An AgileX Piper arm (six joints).
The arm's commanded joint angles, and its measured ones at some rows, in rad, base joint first. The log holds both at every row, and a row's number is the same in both.
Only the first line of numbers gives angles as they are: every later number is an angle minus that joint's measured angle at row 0.
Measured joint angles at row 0: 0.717 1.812 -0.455 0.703 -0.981 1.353
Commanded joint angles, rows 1 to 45: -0.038 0.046 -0.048 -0.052 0.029 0.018; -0.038 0.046 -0.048 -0.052 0.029 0.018; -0.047 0.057 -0.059 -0.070 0.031 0.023; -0.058 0.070 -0.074 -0.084 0.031 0.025; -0.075 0.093 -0.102 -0.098 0.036 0.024; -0.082 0.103 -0.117 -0.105 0.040 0.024; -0.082 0.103 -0.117 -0.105 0.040 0.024; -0.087 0.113 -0.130 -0.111 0.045 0.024; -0.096 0.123 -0.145 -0.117 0.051 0.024; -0.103 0.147 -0.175 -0.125 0.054 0.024; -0.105 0.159 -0.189 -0.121 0.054 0.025; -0.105 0.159 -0.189 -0.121 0.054 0.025; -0.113 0.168 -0.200 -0.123 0.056 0.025; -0.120 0.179 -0.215 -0.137 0.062 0.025; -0.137 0.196 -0.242 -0.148 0.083 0.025; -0.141 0.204 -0.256 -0.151 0.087 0.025; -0.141 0.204 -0.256 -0.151 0.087 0.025; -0.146 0.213 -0.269 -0.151 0.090 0.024; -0.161 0.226 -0.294 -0.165 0.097 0.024; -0.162 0.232 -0.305 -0.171 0.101 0.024; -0.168 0.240 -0.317 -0.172 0.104 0.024; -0.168 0.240 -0.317 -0.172 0.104 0.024; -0.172 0.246 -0.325 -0.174 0.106 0.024; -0.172 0.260 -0.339 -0.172 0.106 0.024; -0.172 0.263 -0.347 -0.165 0.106 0.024; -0.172 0.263 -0.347 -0.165 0.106 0.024; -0.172 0.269 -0.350 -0.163 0.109 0.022; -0.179 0.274 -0.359 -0.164 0.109 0.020; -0.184 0.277 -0.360 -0.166 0.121 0.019; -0.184 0.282 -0.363 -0.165 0.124 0.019; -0.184 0.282 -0.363 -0.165 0.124 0.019; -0.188 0.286 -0.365 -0.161 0.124 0.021; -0.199 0.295 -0.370 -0.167 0.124 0.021; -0.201 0.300 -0.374 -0.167 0.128 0.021; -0.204 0.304 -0.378 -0.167 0.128 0.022; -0.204 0.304 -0.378 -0.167 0.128 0.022; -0.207 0.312 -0.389 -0.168 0.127 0.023; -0.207 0.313 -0.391 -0.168 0.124 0.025; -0.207 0.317 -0.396 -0.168 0.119 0.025; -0.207 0.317 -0.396 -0.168 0.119 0.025; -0.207 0.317 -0.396 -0.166 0.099 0.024; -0.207 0.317 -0.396 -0.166 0.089 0.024; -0.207 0.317 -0.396 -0.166 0.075 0.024; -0.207 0.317 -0.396 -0.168 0.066 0.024; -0.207 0.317 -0.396 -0.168 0.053 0.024
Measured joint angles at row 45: -0.202 0.319 -0.385 -0.157 0.111 0.026
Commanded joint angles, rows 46 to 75: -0.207 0.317 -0.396 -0.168 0.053 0.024; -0.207 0.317 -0.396 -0.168 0.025 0.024; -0.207 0.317 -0.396 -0.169 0.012 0.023; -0.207 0.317 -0.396 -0.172 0.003 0.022; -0.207 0.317 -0.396 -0.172 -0.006 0.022; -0.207 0.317 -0.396 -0.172 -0.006 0.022; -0.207 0.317 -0.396 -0.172 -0.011 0.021; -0.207 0.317 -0.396 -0.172 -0.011 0.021; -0.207 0.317 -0.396 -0.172 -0.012 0.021; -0.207 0.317 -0.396 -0.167 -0.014 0.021; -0.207 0.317 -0.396 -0.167 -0.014 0.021; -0.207 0.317 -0.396 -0.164 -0.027 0.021; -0.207 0.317 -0.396 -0.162 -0.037 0.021; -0.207 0.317 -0.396 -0.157 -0.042 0.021; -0.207 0.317 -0.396 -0.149 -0.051 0.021; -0.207 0.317 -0.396 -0.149 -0.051 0.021; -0.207 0.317 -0.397 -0.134 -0.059 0.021; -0.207 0.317 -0.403 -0.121 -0.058 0.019; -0.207 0.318 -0.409 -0.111 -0.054 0.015; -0.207 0.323 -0.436 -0.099 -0.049 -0.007; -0.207 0.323 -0.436 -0.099 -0.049 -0.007; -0.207 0.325 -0.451 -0.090 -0.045 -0.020; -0.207 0.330 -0.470 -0.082 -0.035 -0.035; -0.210 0.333 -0.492 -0.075 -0.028 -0.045; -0.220 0.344 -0.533 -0.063 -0.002 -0.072; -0.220 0.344 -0.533 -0.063 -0.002 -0.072; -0.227 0.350 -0.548 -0.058 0.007 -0.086; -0.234 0.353 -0.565 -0.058 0.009 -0.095; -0.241 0.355 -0.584 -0.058 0.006 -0.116; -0.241 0.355 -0.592 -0.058 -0.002 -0.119
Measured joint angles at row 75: -0.194 0.354 -0.495 -0.007 0.185 -0.080
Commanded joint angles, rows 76 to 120: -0.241 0.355 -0.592 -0.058 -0.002 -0.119; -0.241 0.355 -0.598 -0.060 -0.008 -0.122; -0.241 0.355 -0.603 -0.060 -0.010 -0.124; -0.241 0.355 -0.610 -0.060 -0.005 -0.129; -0.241 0.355 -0.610 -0.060 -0.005 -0.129; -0.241 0.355 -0.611 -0.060 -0.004 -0.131; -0.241 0.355 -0.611 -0.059 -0.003 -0.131; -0.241 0.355 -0.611 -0.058 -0.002 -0.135; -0.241 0.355 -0.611 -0.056 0.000 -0.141; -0.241 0.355 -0.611 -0.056 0.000 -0.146; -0.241 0.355 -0.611 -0.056 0.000 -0.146; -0.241 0.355 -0.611 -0.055 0.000 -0.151; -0.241 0.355 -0.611 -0.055 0.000 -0.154; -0.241 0.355 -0.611 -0.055 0.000 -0.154; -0.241 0.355 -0.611 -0.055 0.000 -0.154; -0.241 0.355 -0.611 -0.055 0.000 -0.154; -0.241 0.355 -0.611 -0.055 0.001 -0.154; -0.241 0.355 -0.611 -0.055 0.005 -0.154; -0.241 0.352 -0.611 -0.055 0.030 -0.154; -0.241 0.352 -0.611 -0.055 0.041 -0.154; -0.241 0.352 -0.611 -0.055 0.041 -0.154; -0.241 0.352 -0.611 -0.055 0.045 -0.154; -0.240 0.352 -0.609 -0.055 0.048 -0.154; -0.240 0.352 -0.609 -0.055 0.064 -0.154; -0.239 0.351 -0.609 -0.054 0.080 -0.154; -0.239 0.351 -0.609 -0.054 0.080 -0.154; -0.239 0.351 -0.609 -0.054 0.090 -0.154; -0.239 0.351 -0.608 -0.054 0.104 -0.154; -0.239 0.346 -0.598 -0.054 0.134 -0.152; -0.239 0.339 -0.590 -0.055 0.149 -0.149; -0.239 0.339 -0.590 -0.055 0.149 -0.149; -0.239 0.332 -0.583 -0.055 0.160 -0.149; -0.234 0.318 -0.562 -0.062 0.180 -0.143; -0.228 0.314 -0.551 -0.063 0.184 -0.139; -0.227 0.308 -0.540 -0.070 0.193 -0.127; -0.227 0.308 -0.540 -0.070 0.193 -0.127; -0.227 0.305 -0.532 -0.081 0.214 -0.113; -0.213 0.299 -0.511 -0.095 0.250 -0.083; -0.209 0.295 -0.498 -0.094 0.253 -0.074; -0.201 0.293 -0.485 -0.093 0.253 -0.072; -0.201 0.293 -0.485 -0.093 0.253 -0.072; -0.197 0.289 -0.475 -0.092 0.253 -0.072; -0.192 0.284 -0.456 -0.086 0.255 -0.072; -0.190 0.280 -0.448 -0.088 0.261 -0.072; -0.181 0.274 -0.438 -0.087 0.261 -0.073
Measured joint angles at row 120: -0.198 0.300 -0.455 -0.061 0.277 -0.076
